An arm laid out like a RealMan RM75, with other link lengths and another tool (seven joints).
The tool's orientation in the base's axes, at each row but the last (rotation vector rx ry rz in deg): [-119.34 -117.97 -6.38]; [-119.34 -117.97 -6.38]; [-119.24 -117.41 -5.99]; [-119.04 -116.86 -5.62]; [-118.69 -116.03 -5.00]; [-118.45 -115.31 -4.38]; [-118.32 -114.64 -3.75]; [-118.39 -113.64 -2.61]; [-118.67 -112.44 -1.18]
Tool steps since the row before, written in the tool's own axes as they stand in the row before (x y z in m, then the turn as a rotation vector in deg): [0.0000 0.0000 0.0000 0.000 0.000 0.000]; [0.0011 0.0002 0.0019 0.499 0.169 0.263]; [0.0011 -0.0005 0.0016 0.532 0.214 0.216]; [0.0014 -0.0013 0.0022 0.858 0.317 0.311]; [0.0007 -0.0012 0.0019 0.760 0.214 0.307]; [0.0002 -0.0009 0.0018 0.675 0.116 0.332]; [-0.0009 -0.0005 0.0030 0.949 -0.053 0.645]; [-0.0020 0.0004 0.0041 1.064 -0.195 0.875]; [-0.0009 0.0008 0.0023 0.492 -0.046 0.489]
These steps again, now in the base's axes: [0.0000 0.0000 0.0000 0.000 0.000 0.000]; [0.0000 0.0015 -0.0017 0.154 0.541 -0.173]; [-0.0006 0.0014 -0.0013 0.205 0.564 -0.125]; [-0.0015 0.0018 -0.0017 0.306 0.902 -0.162]; [-0.0014 0.0011 -0.0015 0.201 0.806 -0.165]; [-0.0011 0.0006 -0.0016 0.097 0.730 -0.193]; [-0.0010 -0.0002 -0.0030 -0.104 1.068 -0.410]; [-0.0004 -0.0011 -0.0044 -0.275 1.234 -0.581]; [0.0003 -0.0004 -0.0025 -0.100 0.587 -0.358]
